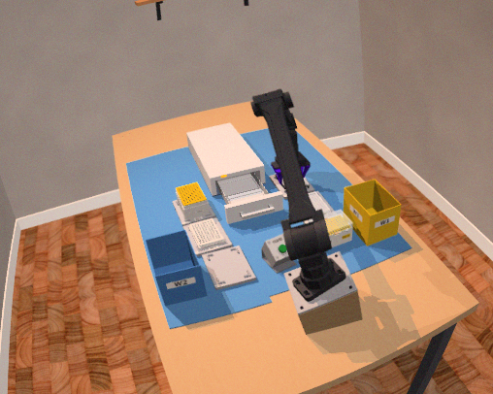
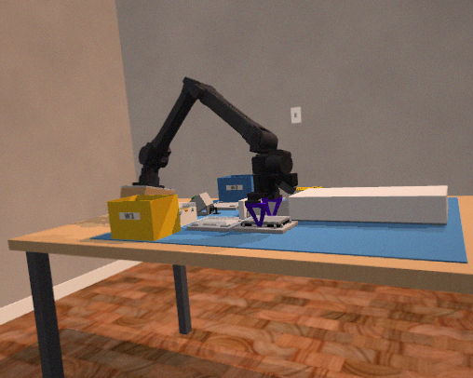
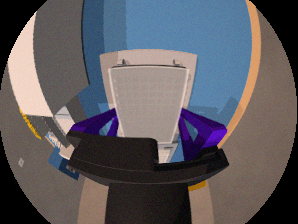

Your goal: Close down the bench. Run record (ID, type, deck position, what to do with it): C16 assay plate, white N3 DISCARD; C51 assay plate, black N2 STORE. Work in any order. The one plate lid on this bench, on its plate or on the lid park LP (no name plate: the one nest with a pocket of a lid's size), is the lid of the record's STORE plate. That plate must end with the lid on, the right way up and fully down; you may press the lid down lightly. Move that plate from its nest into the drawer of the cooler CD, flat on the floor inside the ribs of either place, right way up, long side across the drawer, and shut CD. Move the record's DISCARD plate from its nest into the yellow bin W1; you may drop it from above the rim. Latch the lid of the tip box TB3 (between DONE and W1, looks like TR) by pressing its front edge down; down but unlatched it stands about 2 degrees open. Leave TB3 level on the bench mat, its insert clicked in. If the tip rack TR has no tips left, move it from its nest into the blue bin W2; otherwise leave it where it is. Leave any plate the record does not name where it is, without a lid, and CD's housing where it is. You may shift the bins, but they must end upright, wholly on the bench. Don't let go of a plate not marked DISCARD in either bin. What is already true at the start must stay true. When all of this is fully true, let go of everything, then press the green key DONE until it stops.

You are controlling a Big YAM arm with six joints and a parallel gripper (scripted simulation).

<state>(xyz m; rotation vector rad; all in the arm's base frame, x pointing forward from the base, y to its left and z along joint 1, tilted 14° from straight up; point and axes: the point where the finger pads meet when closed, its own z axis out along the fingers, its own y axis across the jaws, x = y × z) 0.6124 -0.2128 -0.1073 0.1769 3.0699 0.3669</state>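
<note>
My hand is right at the black plate. The rest, counted from my hand: cooler CD: 18 cm to the left, 13 cm ahead, 1 cm above; then cooler drawer: 19 cm to the left, 1 cm behind; then plate lid: right at my hand.
</note>
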